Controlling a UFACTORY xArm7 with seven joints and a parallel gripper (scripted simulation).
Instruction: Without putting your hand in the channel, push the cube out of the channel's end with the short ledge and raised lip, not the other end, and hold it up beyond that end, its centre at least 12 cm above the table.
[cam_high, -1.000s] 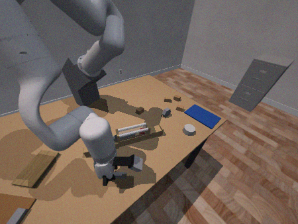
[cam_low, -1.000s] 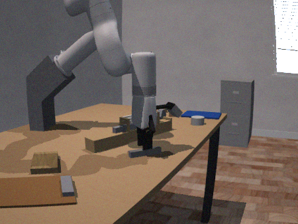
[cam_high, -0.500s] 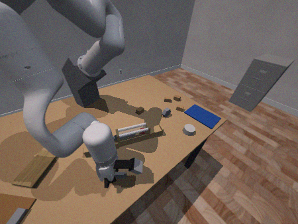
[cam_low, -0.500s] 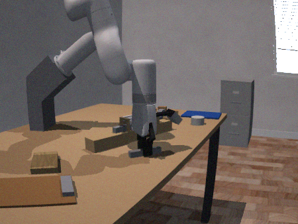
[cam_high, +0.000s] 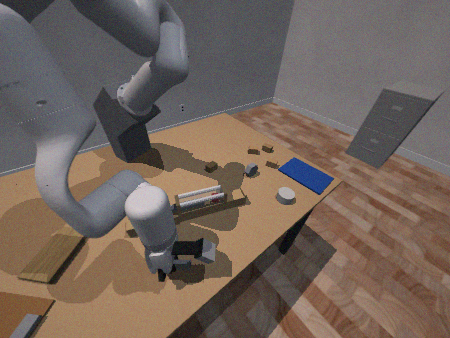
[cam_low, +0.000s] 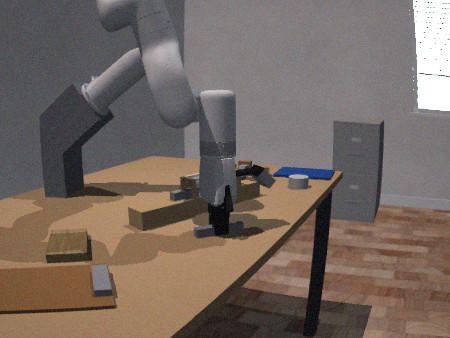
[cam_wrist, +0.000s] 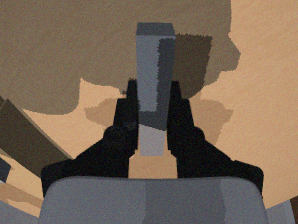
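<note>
Now: the grey bar 1 cm below my hand. Round my hand: wooden plank (9 cm behind, 33 cm to the right, 1 cm below); then long wooden base (18 cm behind, 11 cm to the left, 3 cm above); then red cube (18 cm behind, 16 cm to the left, 3 cm above).
</note>
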